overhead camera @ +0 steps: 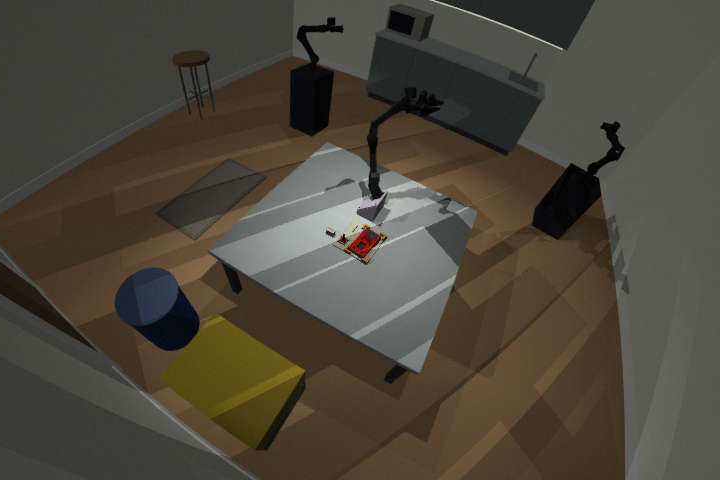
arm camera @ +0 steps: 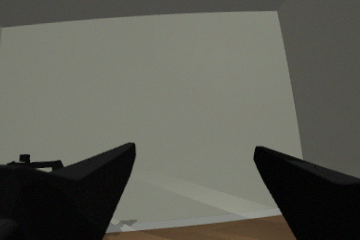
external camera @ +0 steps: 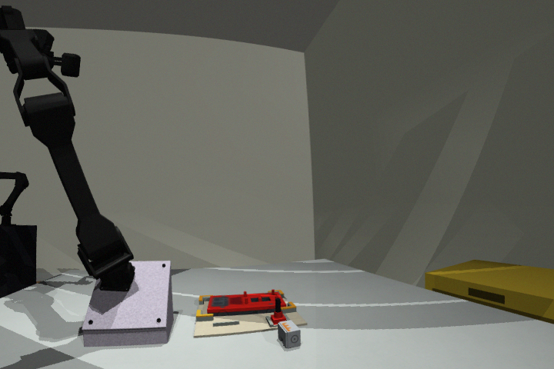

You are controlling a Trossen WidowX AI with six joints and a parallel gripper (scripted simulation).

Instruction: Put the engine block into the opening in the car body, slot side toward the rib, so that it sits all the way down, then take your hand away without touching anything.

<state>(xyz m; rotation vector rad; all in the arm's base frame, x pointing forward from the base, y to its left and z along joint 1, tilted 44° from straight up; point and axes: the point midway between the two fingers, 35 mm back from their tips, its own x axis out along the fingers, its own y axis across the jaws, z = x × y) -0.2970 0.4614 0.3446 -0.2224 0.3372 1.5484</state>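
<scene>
Right now my gripper tip is 63 cm short of the engine block, 24 cm to the left of it and 70 cm above it. Round my gripper tip: grey holder 63 cm ahead, 16 cm to the right, 68 cm below.
</scene>
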